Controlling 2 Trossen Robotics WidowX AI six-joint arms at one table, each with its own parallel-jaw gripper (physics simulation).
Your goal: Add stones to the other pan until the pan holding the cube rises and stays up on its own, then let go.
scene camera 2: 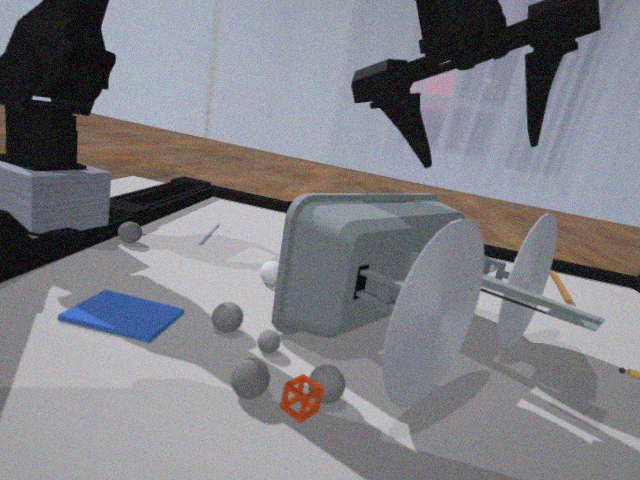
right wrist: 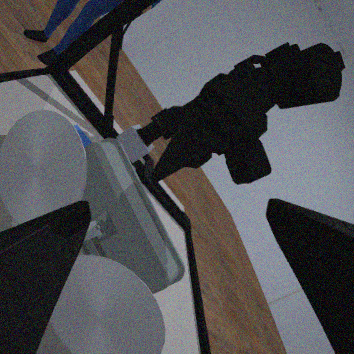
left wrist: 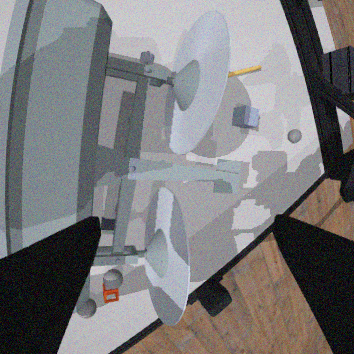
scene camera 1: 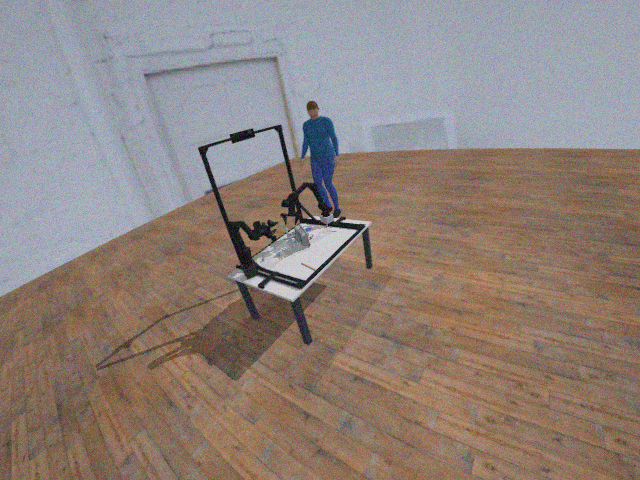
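Pixels of known places: left gripper, fingertip midpoint: point(scene camera 2: 477, 157) point(right wrist: 152, 178) point(left wrist: 188, 224) point(scene camera 1: 290, 225); right gripper, fingertip midpoint: point(right wrist: 179, 208) point(scene camera 1: 277, 225); left arm's base at its link origin: point(scene camera 2: 41, 163) point(right wrist: 143, 137) point(scene camera 1: 326, 215); right arm's base at its link origin: point(scene camera 1: 248, 266).
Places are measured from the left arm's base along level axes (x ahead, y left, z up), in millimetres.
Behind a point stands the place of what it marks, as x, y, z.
Observation:
The grey balance scale point(scene camera 1: 301, 235) {452, 176, 29} point(scene camera 2: 320, 268) {364, -35, -7} point(left wrist: 55, 125) {411, 113, 39} point(right wrist: 135, 210) {413, 86, 38} lies tipped on its side. One pan point(scene camera 2: 434, 310) {463, -50, -6} point(left wrist: 170, 300) {454, -63, 35} and the other pan point(scene camera 2: 531, 273) {542, 133, -1} point(left wrist: 215, 65) {540, 138, 45} stand on edge with nothing in them. A blue-grey cube point(left wrist: 246, 116) {666, 90, -58} lies on the table beyond one pan. An orange open-frame cube point(scene camera 2: 301, 419) {400, -122, -85} point(left wrist: 111, 301) {390, -118, -67} lies beside grey round stones point(scene camera 2: 250, 378) {359, -128, -66} point(scene camera 2: 333, 383) {411, -97, -66} point(left wrist: 113, 278) {406, -81, -63}. More stones point(scene camera 2: 227, 317) {297, -60, -68} point(scene camera 2: 268, 341) {341, -64, -73} point(scene camera 2: 129, 231) {79, 54, -69} point(left wrist: 294, 135) {798, 36, -66} lie apart. My left gripper point(scene camera 2: 480, 155) {460, 48, 107} point(left wrist: 188, 224) {460, 48, 107} is open and empty above the scale. My right gripper point(right wrist: 179, 208) {589, 42, 155} is open and empty.
A blue flat square point(scene camera 2: 121, 314) {211, -92, -83} point(right wrist: 82, 136) {189, -86, -83}, a white ball point(scene camera 2: 269, 273) {270, 71, -71} and a thin pale stick point(scene camera 2: 209, 234) {112, 180, -87} lie near the scale's base. A yellow pencil point(scene camera 1: 308, 266) {638, 473, -80} point(scene camera 2: 561, 286) {634, 444, -81} point(left wrist: 245, 71) lies past the pans. A black frame point(scene camera 1: 330, 258) {470, 550, -73} borders the table. A person point(scene camera 1: 319, 136) stands behind.

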